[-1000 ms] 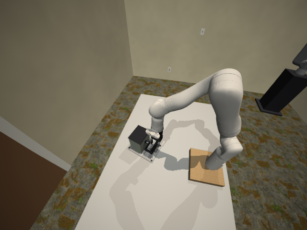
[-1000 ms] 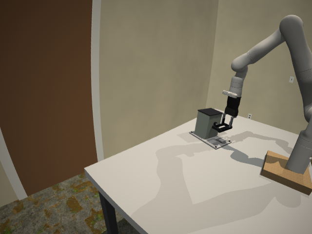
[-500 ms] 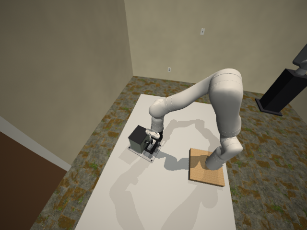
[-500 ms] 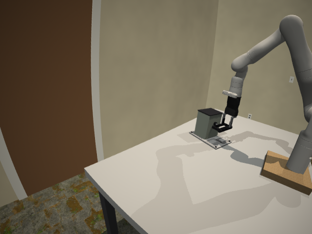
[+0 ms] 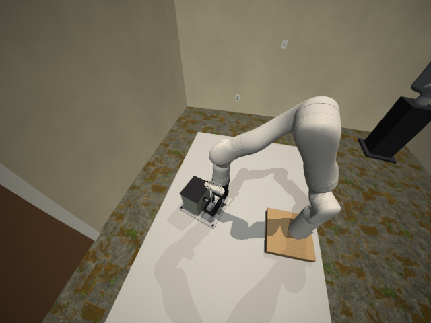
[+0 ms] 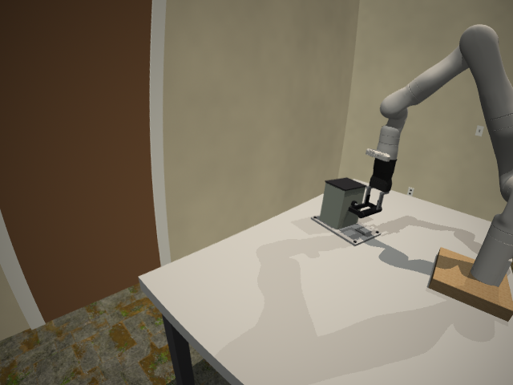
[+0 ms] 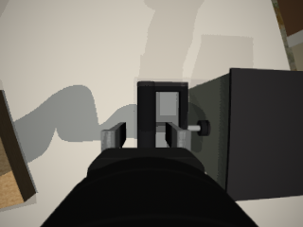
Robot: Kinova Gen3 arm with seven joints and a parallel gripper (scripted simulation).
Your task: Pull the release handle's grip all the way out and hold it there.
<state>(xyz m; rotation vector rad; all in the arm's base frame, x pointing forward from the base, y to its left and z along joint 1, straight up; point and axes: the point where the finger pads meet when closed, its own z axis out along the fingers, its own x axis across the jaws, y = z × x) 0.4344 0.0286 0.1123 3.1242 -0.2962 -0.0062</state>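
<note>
The metal base plate is 90 mm ahead of my hand, 20 mm to the right of it and 140 mm below it.
</note>
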